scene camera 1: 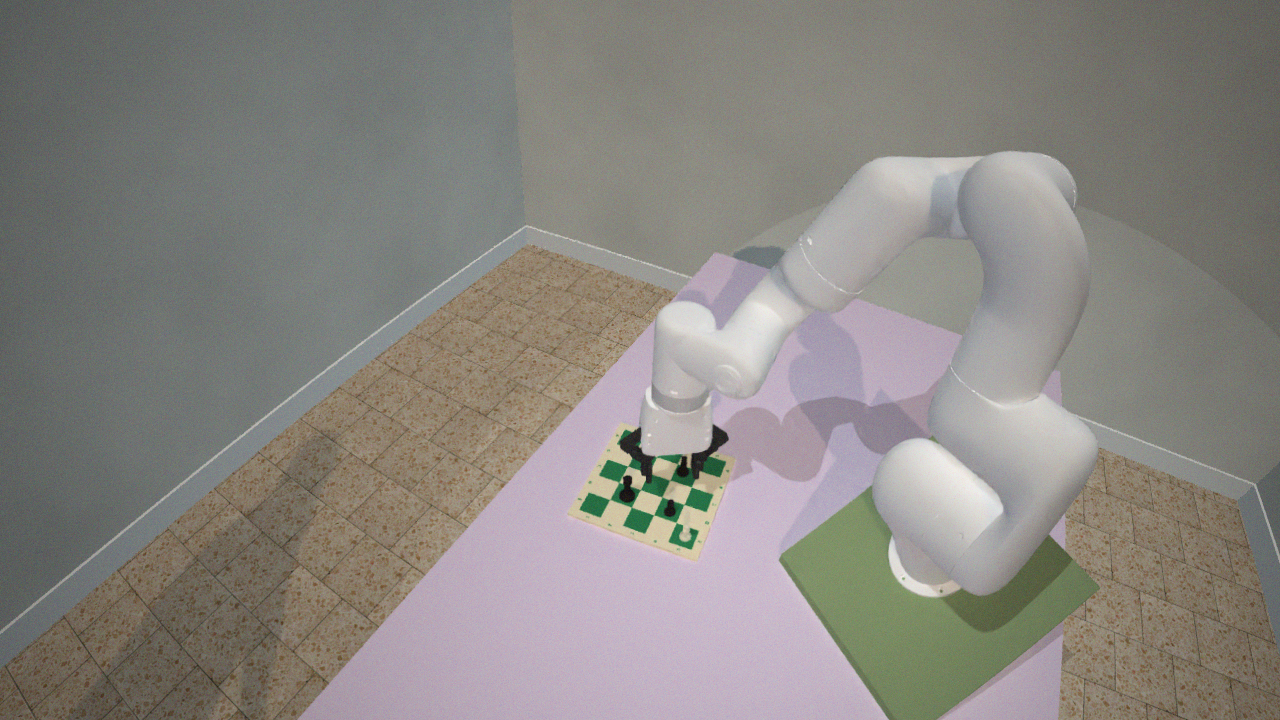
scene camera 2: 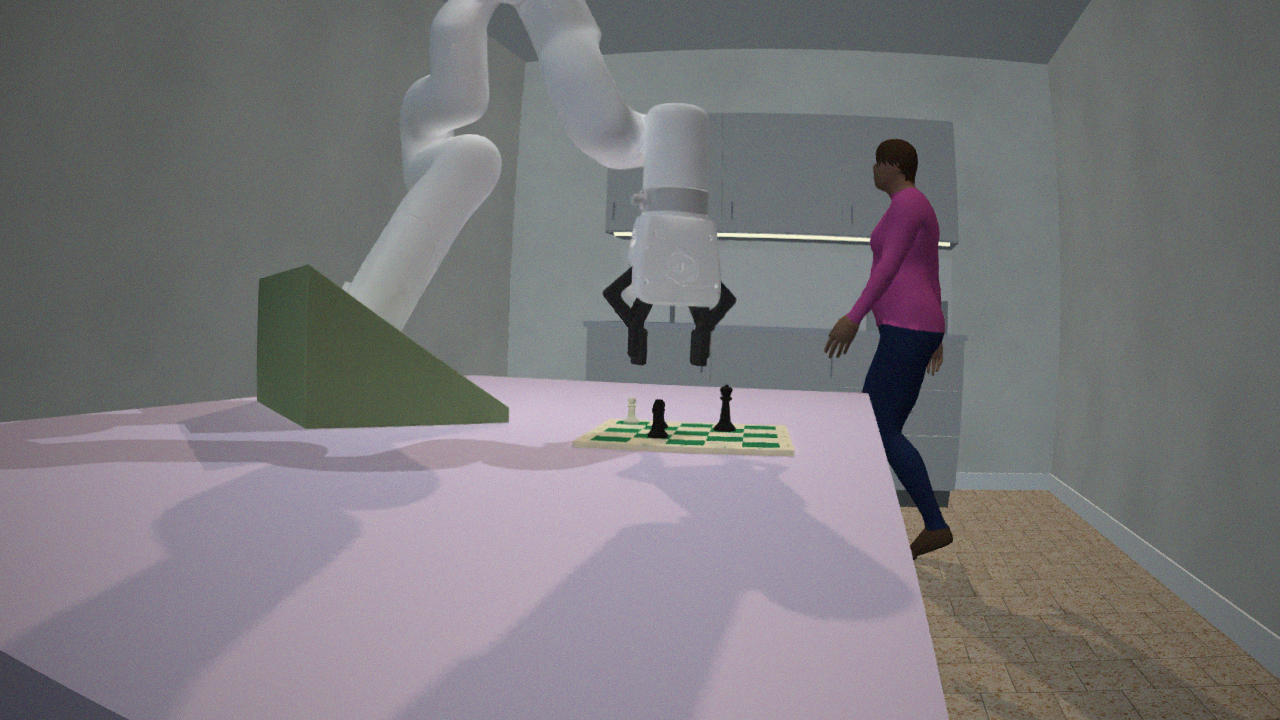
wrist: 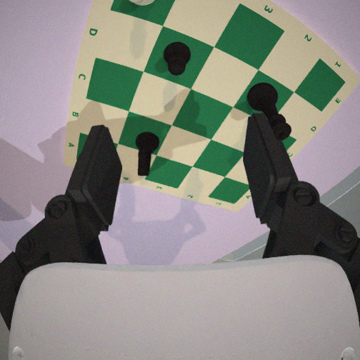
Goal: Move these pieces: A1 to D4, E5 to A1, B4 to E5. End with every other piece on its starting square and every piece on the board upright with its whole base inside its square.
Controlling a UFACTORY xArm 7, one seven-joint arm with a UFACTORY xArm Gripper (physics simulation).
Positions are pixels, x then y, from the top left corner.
Labels:
chessboard: scene camera 1; scene camera 2 683, 437; wrist
same spot on chessboard: [wrist: 121, 80] = [scene camera 1: 694, 501]

